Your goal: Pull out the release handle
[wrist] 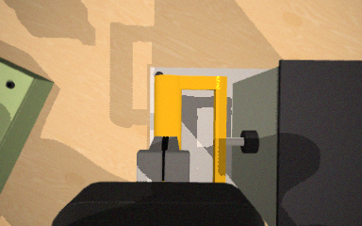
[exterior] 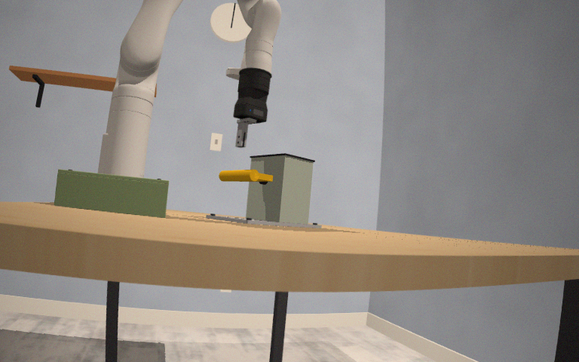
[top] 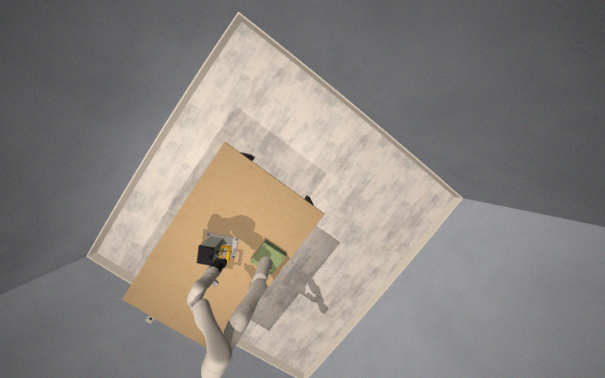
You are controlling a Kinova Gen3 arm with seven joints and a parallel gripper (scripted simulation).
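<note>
Right now the grey base plate is 19 cm below my hand, 8 cm ahead of it and 4 cm to the left of it.
</note>
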